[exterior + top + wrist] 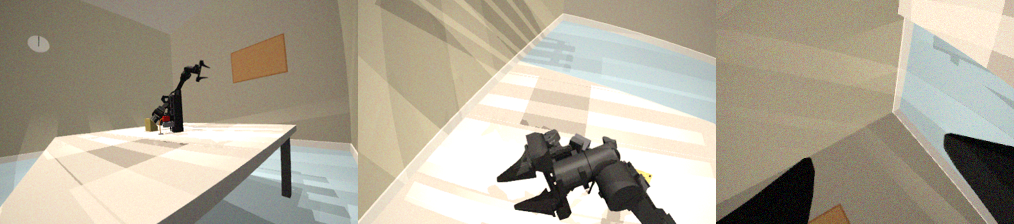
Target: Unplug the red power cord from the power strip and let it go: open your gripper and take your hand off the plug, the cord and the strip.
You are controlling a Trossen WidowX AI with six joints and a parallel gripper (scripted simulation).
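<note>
The red plug lies 90 mm behind my gripper tip, 420 mm to the right of it and 360 mm below it. The rest, counted from my gripper tip: grey square 100 mm behind, 490 mm to the right, 470 mm below.
</note>
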